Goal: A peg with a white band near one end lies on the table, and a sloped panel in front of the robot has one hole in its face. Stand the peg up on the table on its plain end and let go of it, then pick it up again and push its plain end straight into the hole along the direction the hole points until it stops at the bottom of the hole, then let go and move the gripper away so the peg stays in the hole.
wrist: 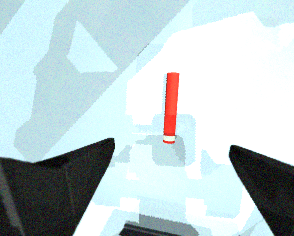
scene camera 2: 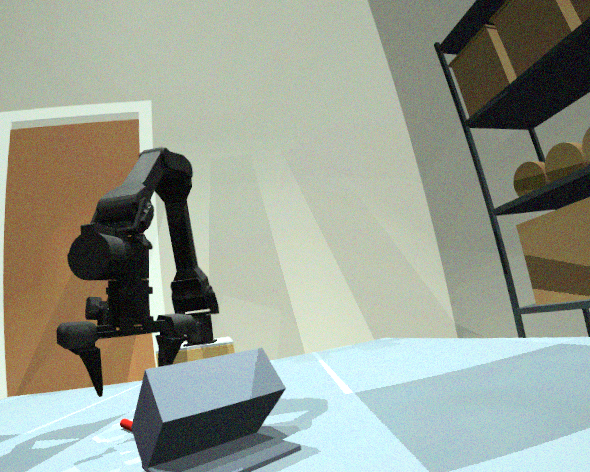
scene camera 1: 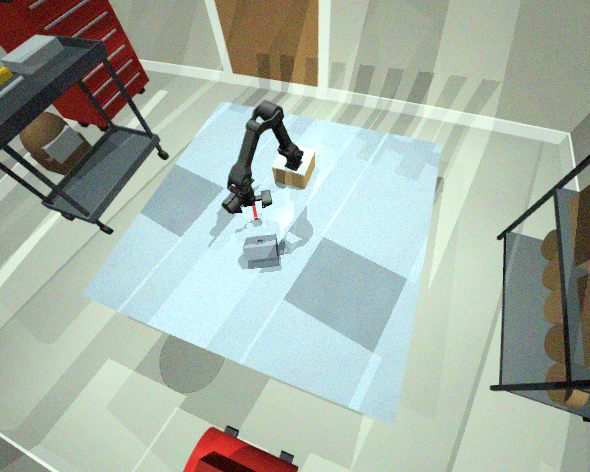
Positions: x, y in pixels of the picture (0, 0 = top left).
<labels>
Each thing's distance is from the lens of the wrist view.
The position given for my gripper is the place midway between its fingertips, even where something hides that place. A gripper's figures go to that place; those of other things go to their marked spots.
my gripper point(wrist: 170, 146): 11 cm
red peg point(wrist: 172, 84): 16 cm
</labels>
